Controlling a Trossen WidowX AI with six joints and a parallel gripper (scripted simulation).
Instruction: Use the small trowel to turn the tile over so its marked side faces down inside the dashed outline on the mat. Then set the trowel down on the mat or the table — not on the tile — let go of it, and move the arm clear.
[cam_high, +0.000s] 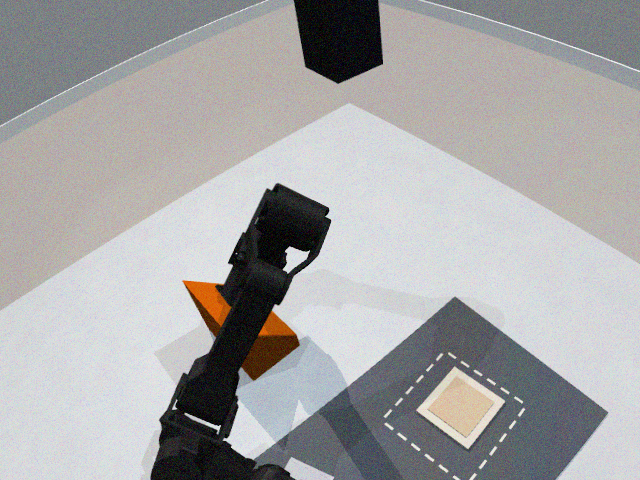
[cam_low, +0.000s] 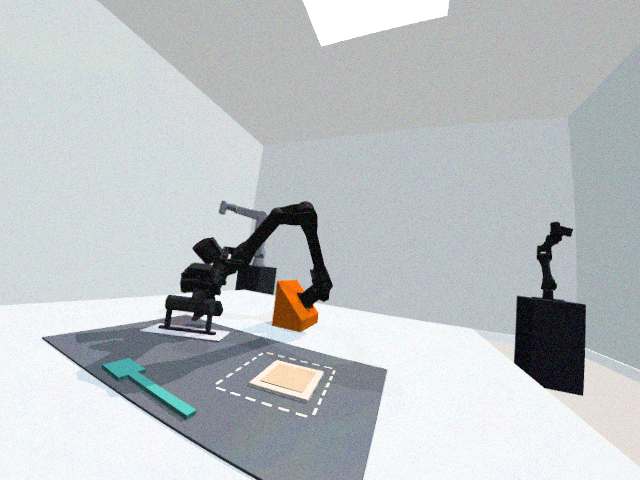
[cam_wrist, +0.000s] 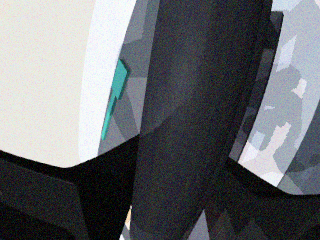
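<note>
The grey trowel is 2 cm behind my gripper tip, 1 cm to the right of it and 1 cm below it. Round my gripper tip: teal trowel 17 cm ahead, 13 cm to the left, 5 cm below; then cream tile 1 cm ahead, 31 cm to the left, 5 cm below; then dark mat 4 cm ahead, 15 cm to the left, 7 cm below.
</note>
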